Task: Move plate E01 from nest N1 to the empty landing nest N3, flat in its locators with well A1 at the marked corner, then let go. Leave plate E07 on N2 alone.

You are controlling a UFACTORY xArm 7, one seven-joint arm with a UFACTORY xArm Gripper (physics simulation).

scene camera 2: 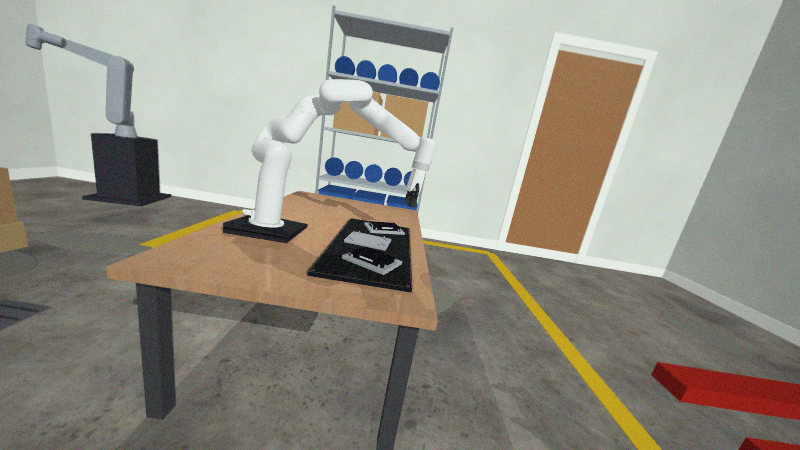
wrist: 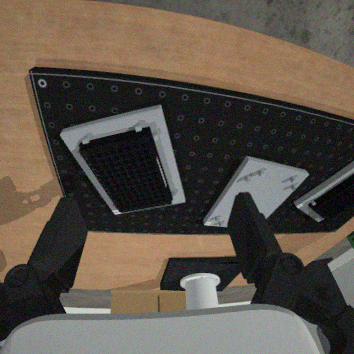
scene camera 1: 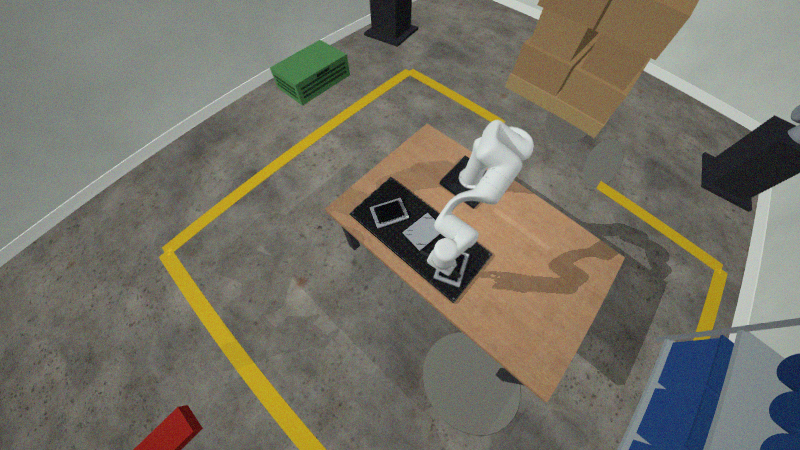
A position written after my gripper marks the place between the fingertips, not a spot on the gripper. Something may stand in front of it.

Note:
My gripper [wrist: 157,211] is open, with nothing in its grasp. Also in view: a board [scene camera 1: 392,235].
The board is seen too in the wrist view [wrist: 210,134].

